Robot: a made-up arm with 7 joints. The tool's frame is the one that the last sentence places. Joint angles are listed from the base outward.
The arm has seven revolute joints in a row. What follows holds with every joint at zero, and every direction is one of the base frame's.
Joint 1 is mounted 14.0 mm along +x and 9.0 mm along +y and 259.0 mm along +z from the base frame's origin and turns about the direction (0.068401, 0.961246, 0.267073).
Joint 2 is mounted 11.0 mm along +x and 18.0 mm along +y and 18.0 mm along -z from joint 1 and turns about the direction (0.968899, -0.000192, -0.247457).
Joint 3 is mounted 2.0 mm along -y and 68.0 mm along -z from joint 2 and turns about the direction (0.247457, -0.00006, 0.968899).
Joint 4 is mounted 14.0 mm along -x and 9.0 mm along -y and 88.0 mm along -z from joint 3 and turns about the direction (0.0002, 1, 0.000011).
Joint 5 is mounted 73.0 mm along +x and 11.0 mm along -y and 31.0 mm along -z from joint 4 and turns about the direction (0.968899, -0.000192, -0.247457).
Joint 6 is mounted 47.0 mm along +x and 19.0 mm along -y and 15.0 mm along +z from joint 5 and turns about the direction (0.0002, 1, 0.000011).
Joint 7 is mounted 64.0 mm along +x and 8.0 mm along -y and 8.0 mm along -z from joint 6 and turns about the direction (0.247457, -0.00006, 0.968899).
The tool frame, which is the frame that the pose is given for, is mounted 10.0 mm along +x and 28.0 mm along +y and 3.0 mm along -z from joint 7; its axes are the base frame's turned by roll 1.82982, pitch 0.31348 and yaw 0.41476 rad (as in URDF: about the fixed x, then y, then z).
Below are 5 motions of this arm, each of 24 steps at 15 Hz.
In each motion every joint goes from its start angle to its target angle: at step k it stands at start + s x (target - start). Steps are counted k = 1, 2, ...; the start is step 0. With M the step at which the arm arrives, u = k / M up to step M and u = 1 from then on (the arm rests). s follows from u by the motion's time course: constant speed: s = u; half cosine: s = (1 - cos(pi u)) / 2; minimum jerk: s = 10 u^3 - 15 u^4 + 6 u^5.
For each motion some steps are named. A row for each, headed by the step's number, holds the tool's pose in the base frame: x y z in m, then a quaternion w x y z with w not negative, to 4 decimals.
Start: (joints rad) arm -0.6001 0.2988 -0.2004 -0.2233 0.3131 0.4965 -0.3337
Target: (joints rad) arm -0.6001 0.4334 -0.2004 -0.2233 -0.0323 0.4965 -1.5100
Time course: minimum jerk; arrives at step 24
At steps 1, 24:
1: 0.2765 -0.0386 0.1829 0.3895 0.9206 -0.0256 0.0118
24: 0.2815 -0.0520 0.1671 0.3190 0.7198 -0.3732 -0.4907

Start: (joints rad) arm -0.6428 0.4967 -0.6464 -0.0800 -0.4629 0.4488 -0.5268
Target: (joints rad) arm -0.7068 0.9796 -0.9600 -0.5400 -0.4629 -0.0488 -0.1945
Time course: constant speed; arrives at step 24
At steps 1, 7, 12, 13, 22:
1: 0.2505 -0.0754 0.1219 0.4559 0.7725 -0.1979 -0.3952
7: 0.2370 -0.0718 0.1379 0.4321 0.7971 -0.2543 -0.3364
12: 0.2225 -0.0684 0.1495 0.4181 0.8048 -0.3009 -0.2950
13: 0.2193 -0.0677 0.1517 0.4160 0.8051 -0.3099 -0.2876
22: 0.1880 -0.0587 0.1694 0.4104 0.7923 -0.3854 -0.2349

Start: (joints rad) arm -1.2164 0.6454 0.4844 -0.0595 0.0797 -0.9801 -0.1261
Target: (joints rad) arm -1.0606 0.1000 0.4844 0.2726 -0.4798 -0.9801 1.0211
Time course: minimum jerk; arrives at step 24
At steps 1, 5, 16, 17, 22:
1: 0.1740 0.0437 0.3940 0.2039 0.4455 -0.4268 0.7601
5: 0.1791 0.0488 0.3895 0.2621 0.4151 -0.4110 0.7682
16: 0.2454 0.0659 0.3040 0.7306 0.0151 0.0267 0.6821
17: 0.2495 0.0634 0.2957 0.7456 -0.0171 0.0754 0.6619
22: 0.2583 0.0548 0.2747 0.7653 -0.0964 0.2032 0.6031

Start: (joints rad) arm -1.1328 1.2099 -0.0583 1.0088 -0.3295 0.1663 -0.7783
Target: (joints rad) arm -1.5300 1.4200 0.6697 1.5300 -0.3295 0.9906 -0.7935
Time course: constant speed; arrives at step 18
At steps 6, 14, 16, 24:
6: 0.2861 0.2824 0.3111 0.6255 0.7258 0.2789 0.0641
14: 0.2545 0.2931 0.3076 0.8344 0.4896 0.2511 0.0301
16: 0.2511 0.2882 0.3067 0.8755 0.4286 0.2231 0.0041
24: 0.2490 0.2808 0.3072 0.9098 0.3689 0.1879 -0.0285

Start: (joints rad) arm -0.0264 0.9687 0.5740 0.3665 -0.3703 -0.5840 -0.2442
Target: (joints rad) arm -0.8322 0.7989 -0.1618 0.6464 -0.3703 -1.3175 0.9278
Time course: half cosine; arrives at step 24
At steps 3, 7, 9, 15, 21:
3: 0.2082 0.2198 0.1996 0.3469 0.8647 0.0911 0.3515
7: 0.2209 0.2017 0.1993 0.3799 0.8119 0.0670 0.4382
9: 0.2295 0.1878 0.2000 0.4067 0.7663 0.0496 0.4949
15: 0.2545 0.1362 0.2082 0.5136 0.5720 -0.0072 0.6395
21: 0.2671 0.0976 0.2187 0.5997 0.4092 -0.0423 0.6864

